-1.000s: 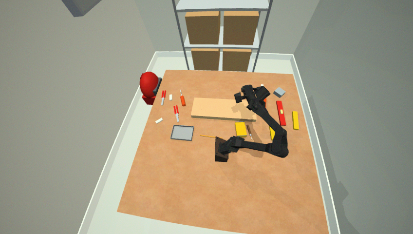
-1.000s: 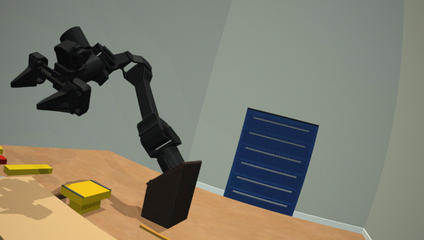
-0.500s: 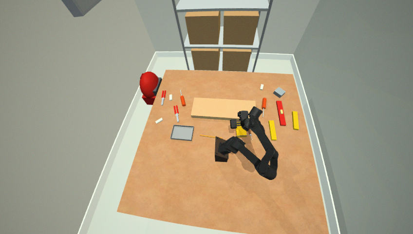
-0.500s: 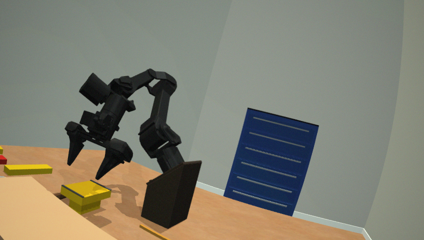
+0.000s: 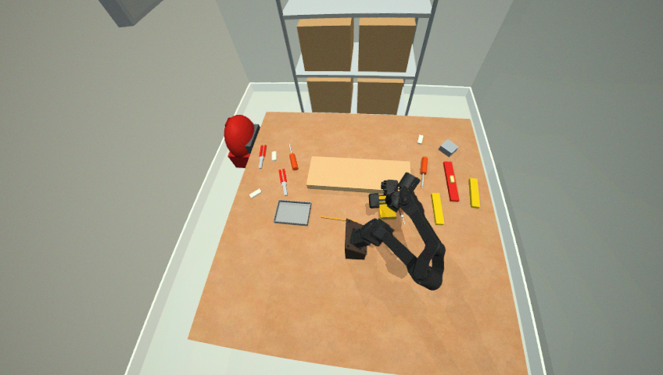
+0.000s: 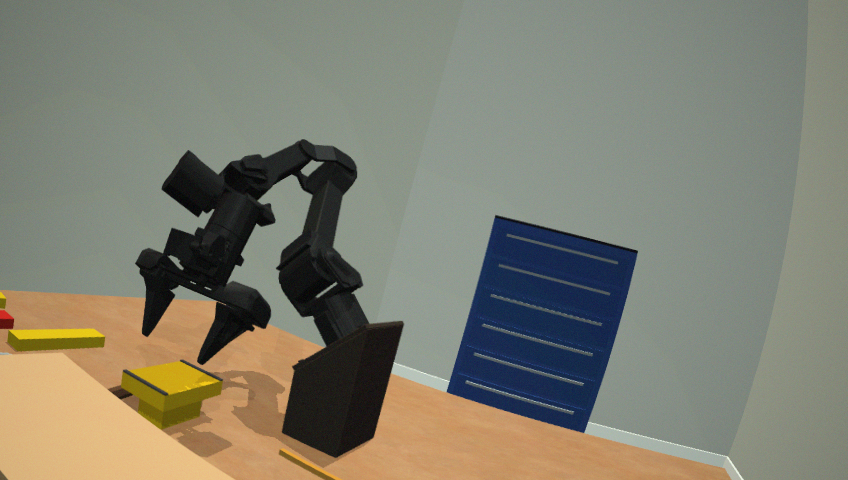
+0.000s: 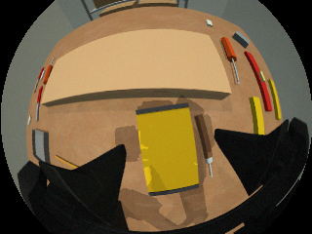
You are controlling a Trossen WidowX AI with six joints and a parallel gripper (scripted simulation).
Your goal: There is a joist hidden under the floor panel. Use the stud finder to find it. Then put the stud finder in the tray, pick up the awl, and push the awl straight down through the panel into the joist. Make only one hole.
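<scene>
The yellow stud finder lies 80 mm below my gripper tip. Also, from my gripper tip: red level (220 mm ahead, 310 mm to the right, 80 mm below); awl (20 mm behind, 80 mm to the right, 80 mm below); grey tray (120 mm behind, 430 mm to the left, 80 mm below).
</scene>
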